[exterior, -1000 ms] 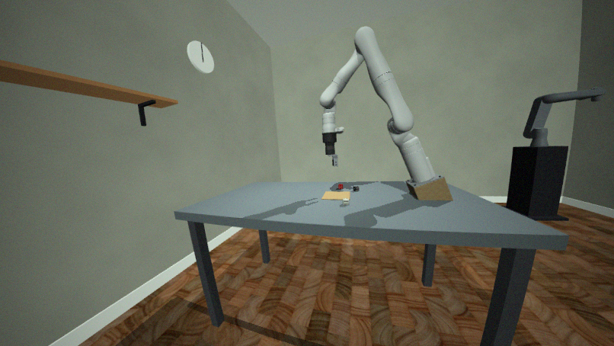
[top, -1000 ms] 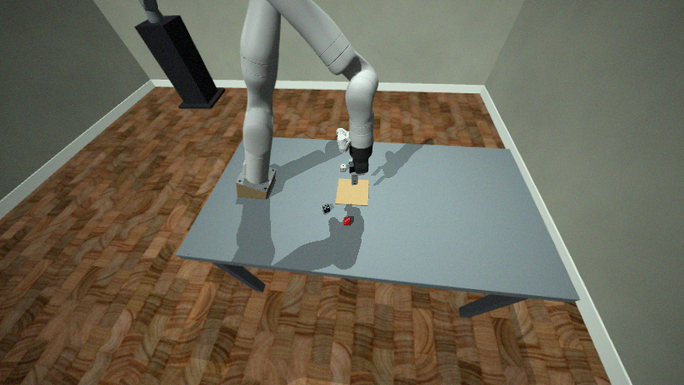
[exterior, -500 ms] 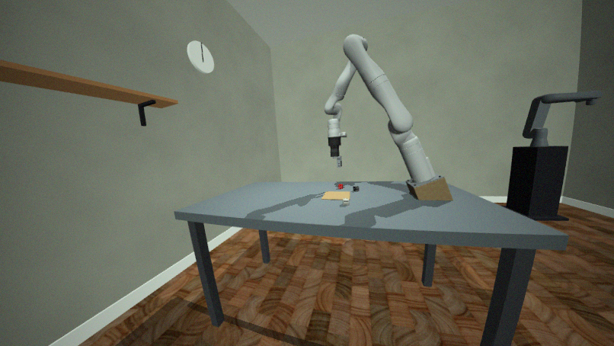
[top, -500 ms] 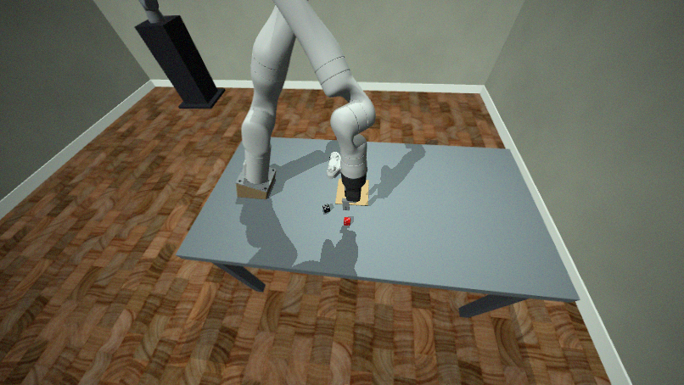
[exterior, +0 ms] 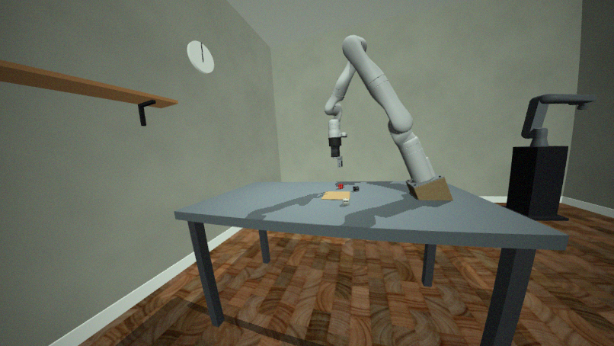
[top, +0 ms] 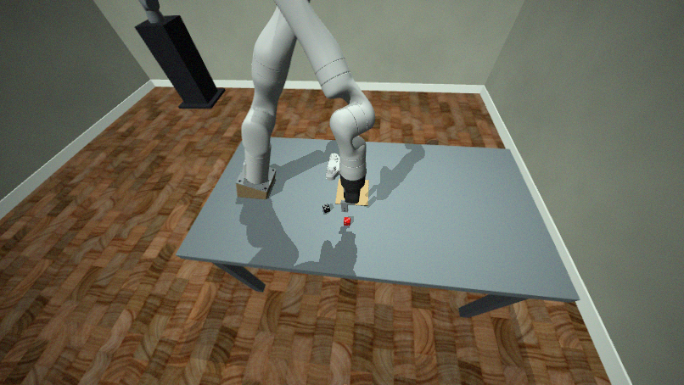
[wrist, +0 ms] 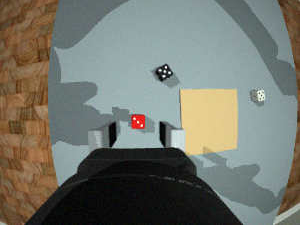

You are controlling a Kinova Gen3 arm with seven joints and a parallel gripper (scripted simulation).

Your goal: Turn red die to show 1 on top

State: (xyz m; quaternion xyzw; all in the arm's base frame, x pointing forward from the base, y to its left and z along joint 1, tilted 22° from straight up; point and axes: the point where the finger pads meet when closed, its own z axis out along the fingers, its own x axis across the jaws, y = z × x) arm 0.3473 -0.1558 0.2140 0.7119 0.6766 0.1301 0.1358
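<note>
Right now the red die is 140 mm below my hand. Also, from my hand: black die (140 mm below, 90 mm behind, 60 mm to the left); then tan mat (160 mm to the left, 150 mm below, 10 mm ahead); then white die (290 mm to the left, 140 mm below, 40 mm behind).
</note>
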